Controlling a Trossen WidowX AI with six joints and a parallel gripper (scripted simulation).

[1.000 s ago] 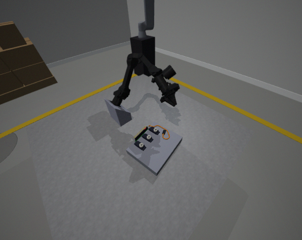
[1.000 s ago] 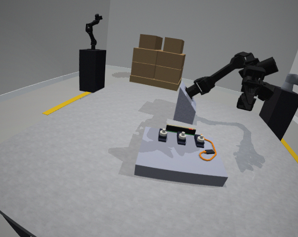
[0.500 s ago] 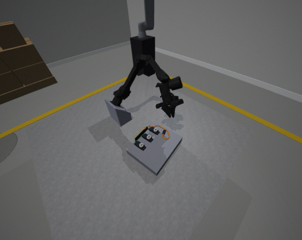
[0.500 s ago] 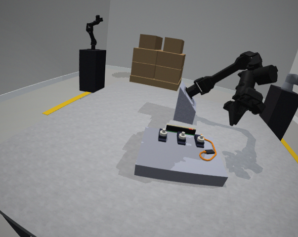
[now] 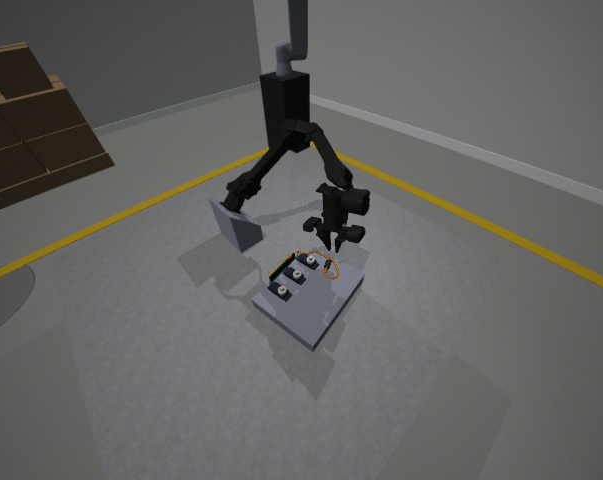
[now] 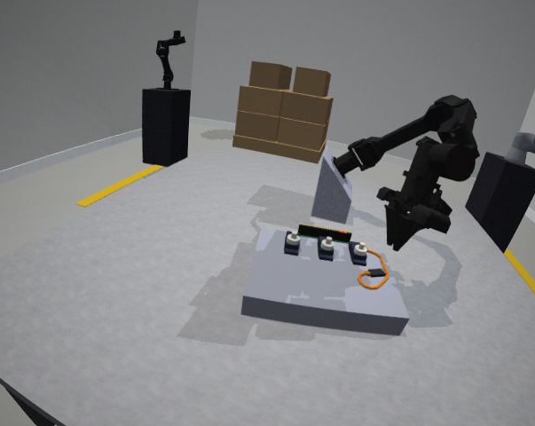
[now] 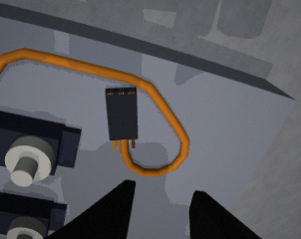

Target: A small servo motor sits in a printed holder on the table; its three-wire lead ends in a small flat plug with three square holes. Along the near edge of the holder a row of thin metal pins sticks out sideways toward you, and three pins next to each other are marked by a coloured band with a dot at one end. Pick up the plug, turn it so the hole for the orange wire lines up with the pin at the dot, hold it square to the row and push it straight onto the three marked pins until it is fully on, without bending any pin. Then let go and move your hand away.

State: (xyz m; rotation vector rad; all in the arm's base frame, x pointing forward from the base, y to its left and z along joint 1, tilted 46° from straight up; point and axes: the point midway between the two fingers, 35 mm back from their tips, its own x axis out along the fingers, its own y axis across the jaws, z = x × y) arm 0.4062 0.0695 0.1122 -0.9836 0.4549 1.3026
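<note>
My gripper tip is now 120 mm past the red band, 90 mm to the left of it and 50 mm above it. Also, from my gripper tip: grey holder block: 110 mm to the right, 100 mm below, 50 mm ahead; pin row: 130 mm to the right, 110 mm behind, 60 mm below.
</note>
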